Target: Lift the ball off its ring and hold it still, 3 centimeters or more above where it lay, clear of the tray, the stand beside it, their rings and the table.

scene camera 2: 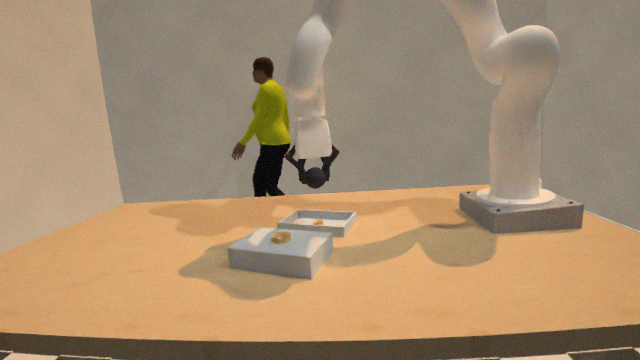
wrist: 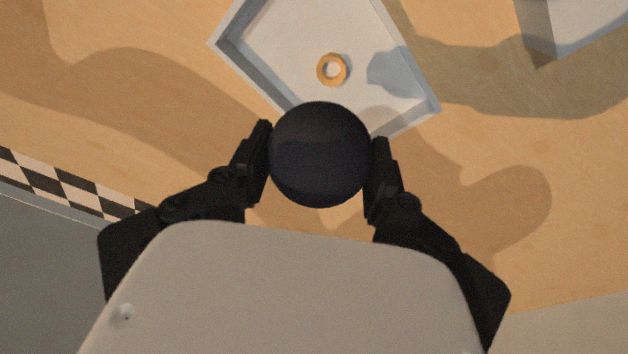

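A dark round ball (scene camera 2: 315, 177) (wrist: 320, 154) is held between the two black fingers of my gripper (scene camera 2: 315, 176) (wrist: 320, 147), which is shut on it. The ball hangs in the air well above the tray (scene camera 2: 341, 230) (wrist: 252, 79), apart from it and from the table. An orange ring (scene camera 2: 318, 222) (wrist: 331, 69) lies on the tray floor with no ball on it. The light grey-blue stand (scene camera 2: 270, 261) (wrist: 585, 25) is beside the tray, and a second ring (scene camera 2: 281, 237) lies on its top. The ball touches neither ring.
The wooden table (scene camera 2: 400, 295) (wrist: 575, 200) carries the tray and stand. The robot's base block (scene camera 2: 537, 218) is at the right rear of the table in the scene view. A person in a yellow-green top (scene camera 2: 273, 112) is behind the table, left of the arm in that view.
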